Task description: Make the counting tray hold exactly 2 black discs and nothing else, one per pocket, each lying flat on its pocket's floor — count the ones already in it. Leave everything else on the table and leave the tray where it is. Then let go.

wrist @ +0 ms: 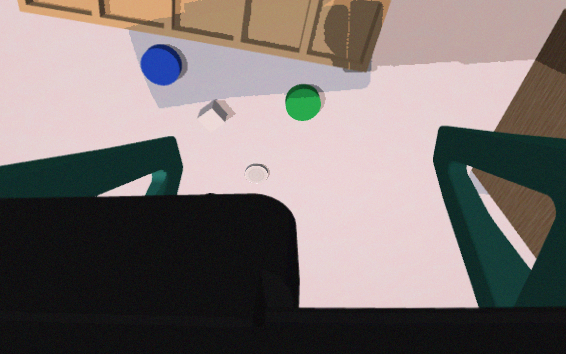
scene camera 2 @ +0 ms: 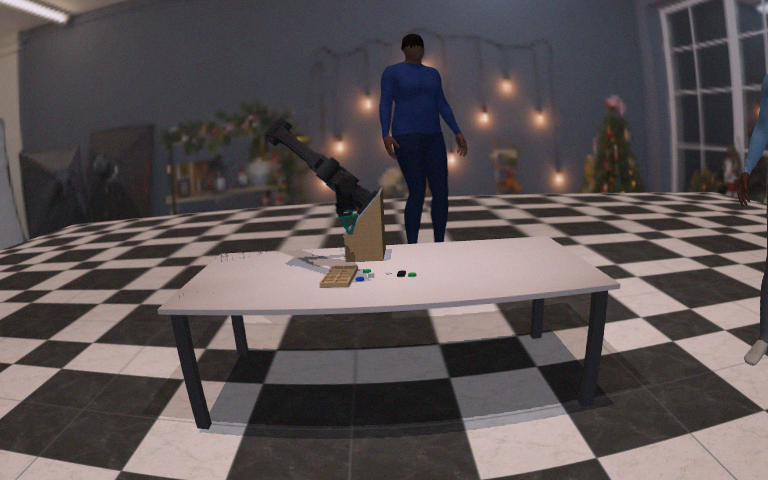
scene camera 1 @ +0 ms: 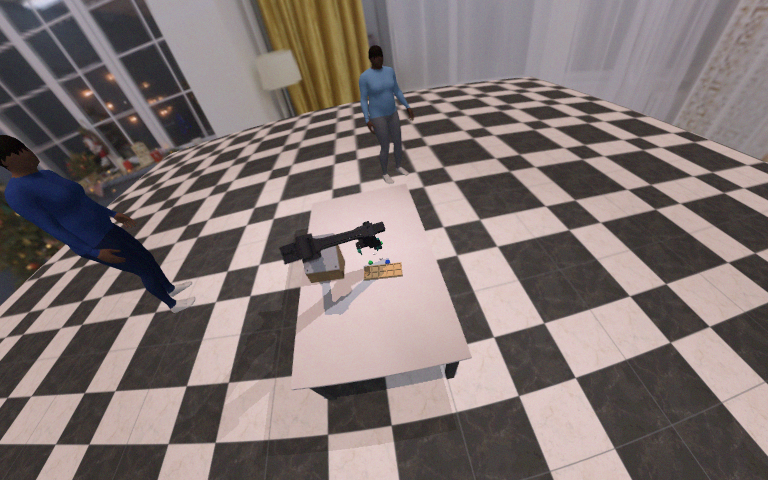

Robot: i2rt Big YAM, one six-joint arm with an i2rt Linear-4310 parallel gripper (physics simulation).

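The wooden counting tray (scene camera 1: 385, 276) (scene camera 2: 335, 285) (wrist: 239, 44) lies on the table. No disc shows in its visible pockets; its far row is cut off in the wrist view, and one end pocket is partly in shadow. A small black shape (scene camera 2: 401, 273), with the look of black discs close together, lies on the table away from the tray in scene camera 2; how many it holds is too small to tell. No black disc shows in the wrist view. My gripper (scene camera 1: 369, 249) (scene camera 2: 348, 223) (wrist: 303, 147) is open and empty, above the table beside the tray.
A blue disc (scene camera 1: 387, 261) (scene camera 2: 360, 279) (wrist: 161, 65) and a green disc (scene camera 1: 370, 262) (scene camera 2: 367, 271) (wrist: 303, 103) lie beside the tray. A white cube (wrist: 212, 117) and small white disc (scene camera 2: 388, 273) (wrist: 256, 173) lie nearby. Another green disc (scene camera 2: 412, 274) lies beside the black shape. The wooden arm stand (scene camera 2: 367, 240) is behind.
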